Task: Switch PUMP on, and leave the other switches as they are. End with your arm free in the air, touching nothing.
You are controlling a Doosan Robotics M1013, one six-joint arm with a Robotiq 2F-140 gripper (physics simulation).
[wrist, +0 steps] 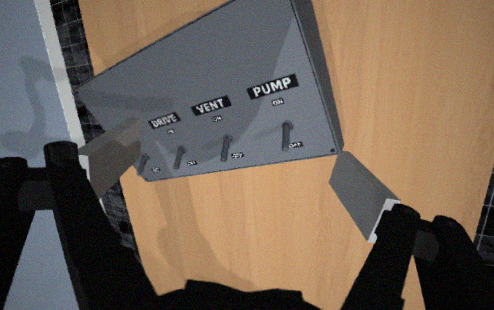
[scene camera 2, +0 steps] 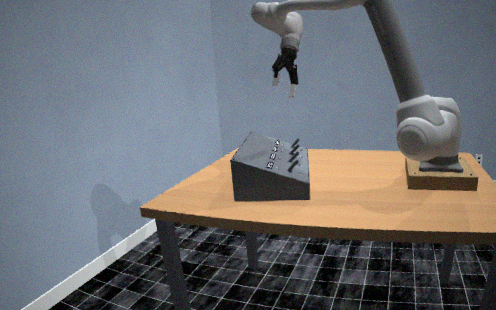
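Pixels of known places: gripper, between the fingertips: (wrist: 240,152) (scene camera 2: 283,91); arm's base, origin of its link: (scene camera 2: 439,165).
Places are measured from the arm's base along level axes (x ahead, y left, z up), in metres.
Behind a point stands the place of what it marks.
A grey sloped switch box (scene camera 2: 252,151) {x 0.726, y 0.210, z 0.082 m} (wrist: 200,60) {x 0.771, y 0.053, z 0.082 m} stands on the table. In the wrist view, the PUMP lever (wrist: 286,136) {x 0.654, y -0.084, z 0.056 m} is at the right and points down, beside its OFF mark. The VENT lever (wrist: 225,149) {x 0.618, y 0.029, z 0.057 m}, the DRIVE lever (wrist: 178,158) {x 0.583, y 0.144, z 0.056 m} and a partly hidden lever (wrist: 144,164) {x 0.548, y 0.257, z 0.048 m} at the far left also point down. The left finger hides that last lever's name label. In the scene view the labels are too small to read. My gripper (scene camera 2: 284,87) {x 0.705, y -0.119, z 0.282 m} (wrist: 240,152) {x 0.705, y -0.119, z 0.282 m} is open and empty, high above the box and touching nothing.
The wooden table (scene camera 2: 350,210) {x 0.317, y 0.373, z -0.054 m} (wrist: 410,100) {x 0.706, y -0.261, z -0.054 m} carries the box and, at the right in the scene view, the robot's base block (scene camera 2: 442,183) {x -0.003, y 0.141, z -0.027 m}. A blue wall (scene camera 2: 125,75) stands beyond the table's left end. The gripper's fingers frame the box's lower edge in the wrist view.
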